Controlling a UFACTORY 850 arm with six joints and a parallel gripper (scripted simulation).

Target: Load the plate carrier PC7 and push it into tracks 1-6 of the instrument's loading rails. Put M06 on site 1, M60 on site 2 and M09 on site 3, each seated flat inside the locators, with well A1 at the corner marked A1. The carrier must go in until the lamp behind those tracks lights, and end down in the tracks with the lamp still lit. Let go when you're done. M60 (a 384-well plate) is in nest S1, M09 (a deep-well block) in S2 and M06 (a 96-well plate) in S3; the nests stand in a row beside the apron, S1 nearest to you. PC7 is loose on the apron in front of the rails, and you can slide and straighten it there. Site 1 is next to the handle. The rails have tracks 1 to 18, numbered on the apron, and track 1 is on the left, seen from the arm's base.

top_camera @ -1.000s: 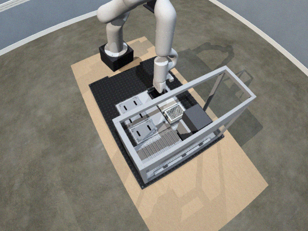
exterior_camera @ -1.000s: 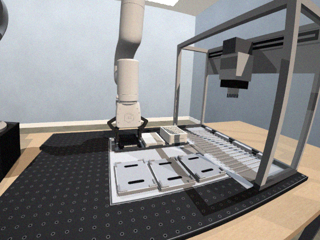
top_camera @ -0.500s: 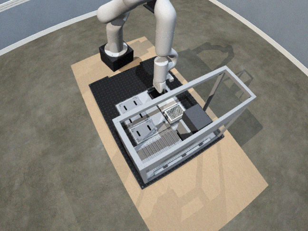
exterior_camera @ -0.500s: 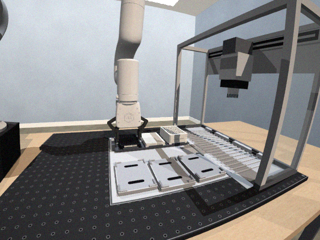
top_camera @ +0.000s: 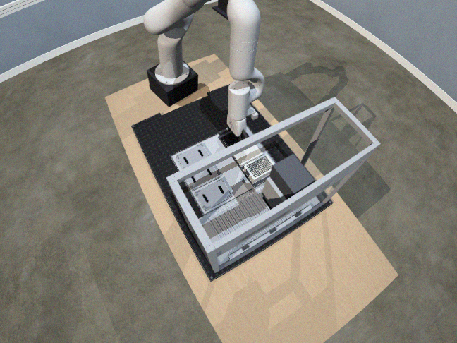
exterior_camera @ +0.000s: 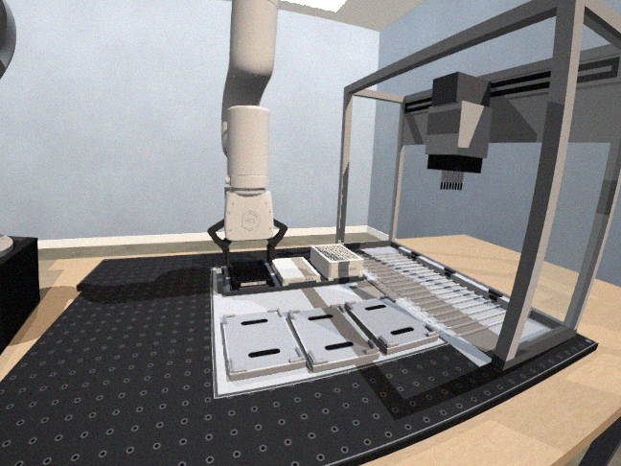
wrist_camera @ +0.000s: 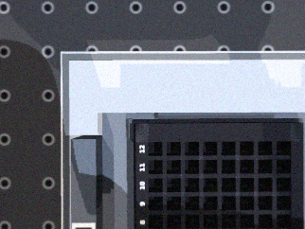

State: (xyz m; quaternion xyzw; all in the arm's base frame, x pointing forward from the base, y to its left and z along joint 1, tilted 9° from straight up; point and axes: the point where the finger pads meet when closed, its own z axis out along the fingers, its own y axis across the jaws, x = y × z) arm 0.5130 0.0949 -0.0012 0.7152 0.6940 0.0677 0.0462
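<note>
My hand is 3 cm above the black 96-well plate M06. Round my hand: dark carrier PC7: 10 cm ahead, 3 cm below; nest S1: 2 cm behind, 23 cm to the right, 4 cm below; white 96-well plate: 21 cm ahead, 1 cm to the right, 2 cm below.
</note>
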